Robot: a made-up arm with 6 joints. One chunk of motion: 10 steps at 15 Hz.
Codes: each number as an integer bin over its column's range. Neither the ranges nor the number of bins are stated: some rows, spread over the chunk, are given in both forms.
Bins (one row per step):
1: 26 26 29 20 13 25
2: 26 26 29 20 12 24
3: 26 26 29 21 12 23
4: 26 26 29 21 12 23
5: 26 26 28 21 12 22
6: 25 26 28 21 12 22
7: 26 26 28 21 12 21
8: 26 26 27 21 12 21
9: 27 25 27 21 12 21
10: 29 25 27 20 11 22
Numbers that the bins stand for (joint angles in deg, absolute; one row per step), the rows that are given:
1: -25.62 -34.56 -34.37 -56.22 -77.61 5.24
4: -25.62 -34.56 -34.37 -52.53 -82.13 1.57
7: -25.62 -34.56 -38.26 -52.53 -82.13 -2.11
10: -18.99 -37.20 -42.16 -56.22 -86.65 -0.27
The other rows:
2: -25.62 -34.56 -34.37 -56.22 -82.13 3.41
3: -25.62 -34.56 -34.37 -52.53 -82.13 1.57
5: -25.62 -34.56 -38.26 -52.53 -82.13 -0.27
6: -27.83 -34.56 -38.26 -52.53 -82.13 -0.27
8: -25.62 -34.56 -42.16 -52.53 -82.13 -2.11
9: -23.41 -37.20 -42.16 -52.53 -82.13 -2.11

